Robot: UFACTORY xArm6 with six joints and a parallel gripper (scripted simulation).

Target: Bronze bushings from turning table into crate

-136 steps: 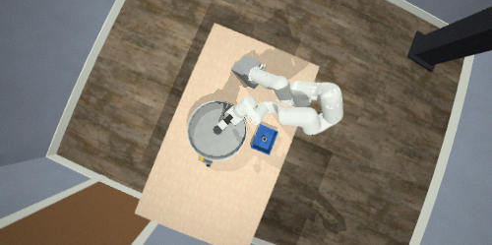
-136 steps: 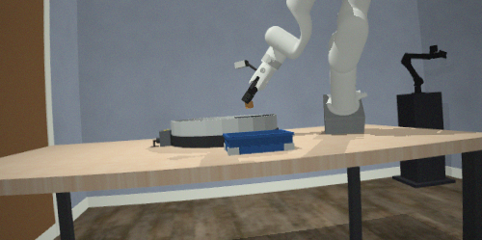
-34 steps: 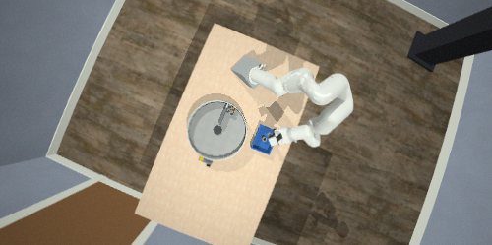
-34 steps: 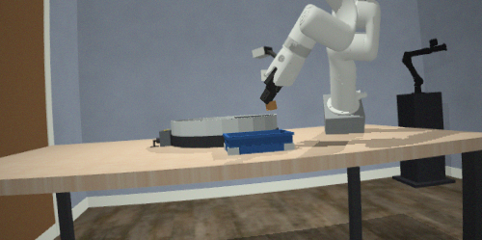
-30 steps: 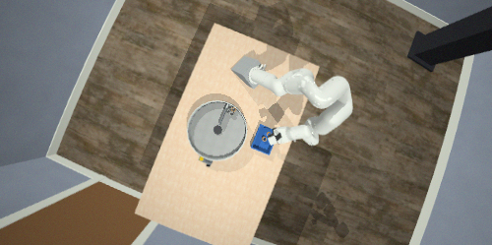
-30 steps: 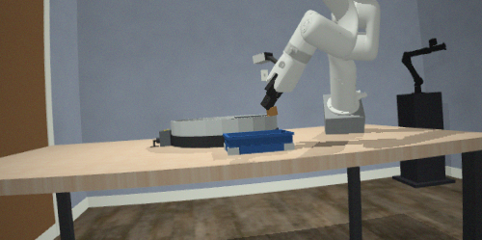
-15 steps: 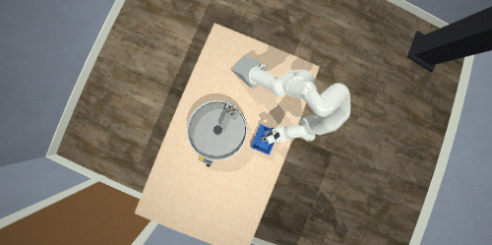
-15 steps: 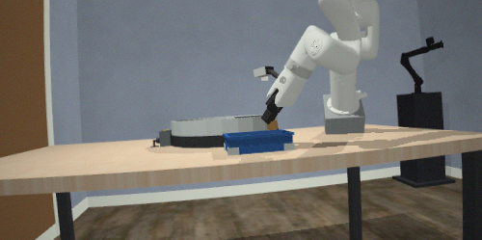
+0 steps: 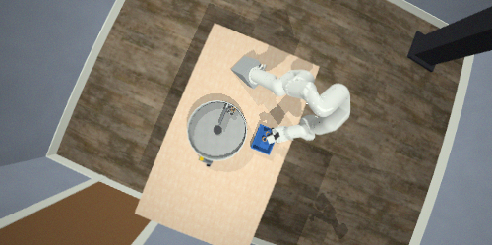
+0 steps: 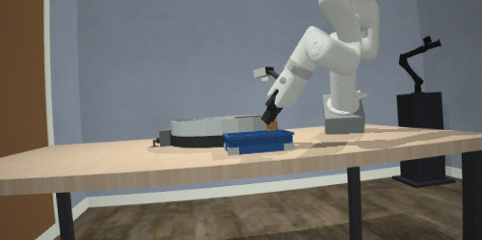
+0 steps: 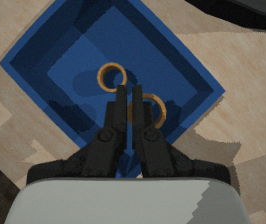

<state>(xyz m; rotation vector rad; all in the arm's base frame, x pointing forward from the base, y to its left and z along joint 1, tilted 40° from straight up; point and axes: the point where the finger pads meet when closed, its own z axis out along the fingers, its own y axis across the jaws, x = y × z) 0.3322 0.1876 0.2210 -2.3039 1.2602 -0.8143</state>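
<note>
Now: the blue crate 4 cm ahead of my hand, 1 cm to the right of it and 7 cm below it. From my hand the other things lie so: grey turning table 13 cm ahead, 35 cm to the right, 4 cm below.
</note>
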